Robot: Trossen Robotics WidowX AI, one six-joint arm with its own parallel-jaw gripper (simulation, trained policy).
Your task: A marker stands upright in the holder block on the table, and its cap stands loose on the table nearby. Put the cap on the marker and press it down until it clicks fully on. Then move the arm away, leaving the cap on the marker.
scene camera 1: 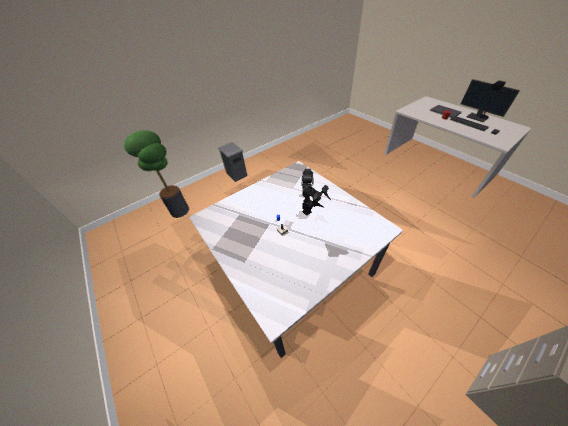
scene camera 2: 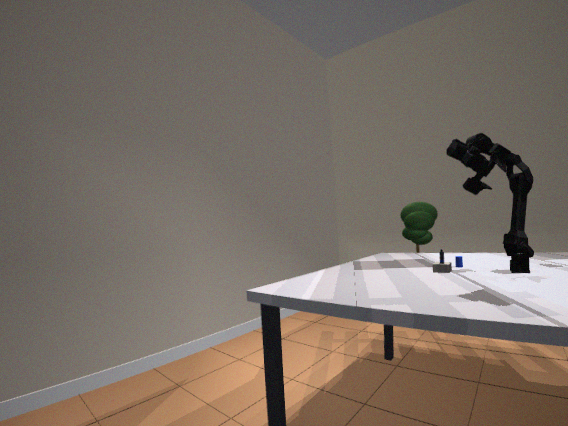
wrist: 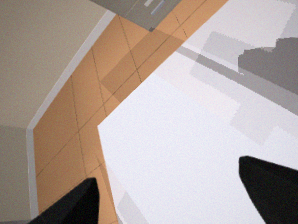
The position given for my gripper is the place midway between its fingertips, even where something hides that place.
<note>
In view: my gripper [scene camera 2: 498, 180].
My gripper is seen too in the wrist view [wrist: 169, 176].
</note>
